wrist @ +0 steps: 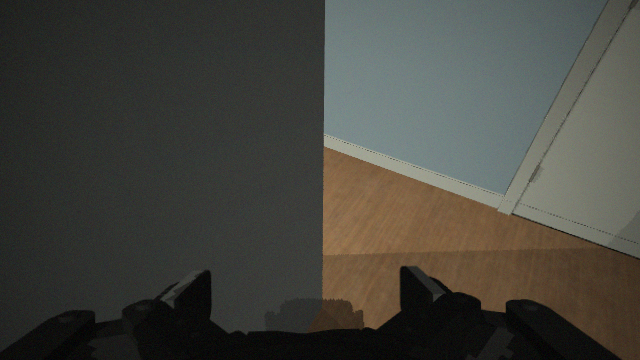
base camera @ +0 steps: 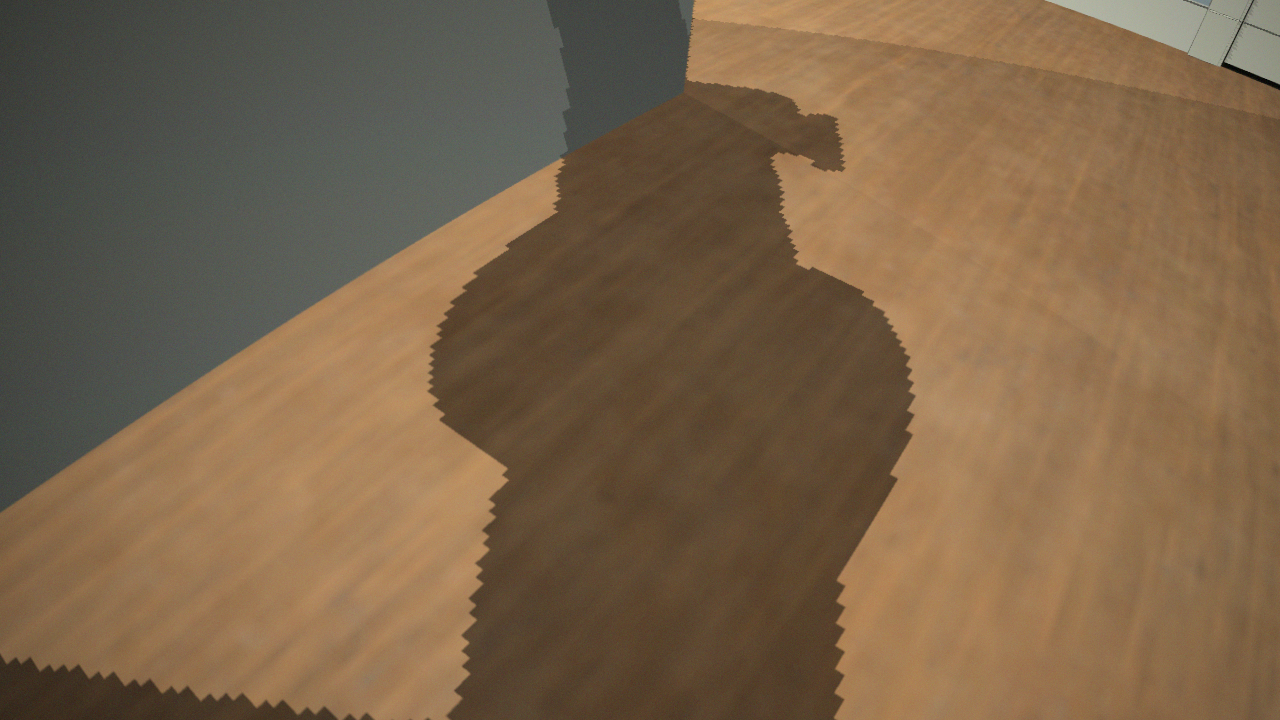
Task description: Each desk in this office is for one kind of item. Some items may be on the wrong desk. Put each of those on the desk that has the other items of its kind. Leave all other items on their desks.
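Places are measured from the arm's base along level axes (x ahead, y left, z up), in millimetres.
Pixels of known places: gripper, between the fingertips: (wrist: 306, 289).
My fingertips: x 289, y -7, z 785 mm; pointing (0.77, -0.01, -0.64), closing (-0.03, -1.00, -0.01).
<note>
Behind a point stands the place of what it marks.
My gripper (wrist: 306, 289) {y -7, x 289, z 785 mm} is open, with its two dark fingers wide apart at the bottom of the wrist view and nothing between them. No desk and no item of the task shows in the base camera view or in the wrist view.
A dark grey wall or panel (base camera: 268, 161) {y 216, x 500, z -278 mm} (wrist: 160, 150) {y 172, x 563, z 664 mm} stands close on the left, its edge upright mid-view in the wrist view. The wooden floor (base camera: 1074, 358) {y -351, x 505, z -396 mm} (wrist: 400, 210) {y -505, x 1406, z -397 mm} carries the robot's shadow. Beyond are a light blue wall (wrist: 450, 90) {y -698, x 1626, z 170 mm} and a pale door (wrist: 595, 165) {y -1210, x 1247, z 7 mm} at the right.
</note>
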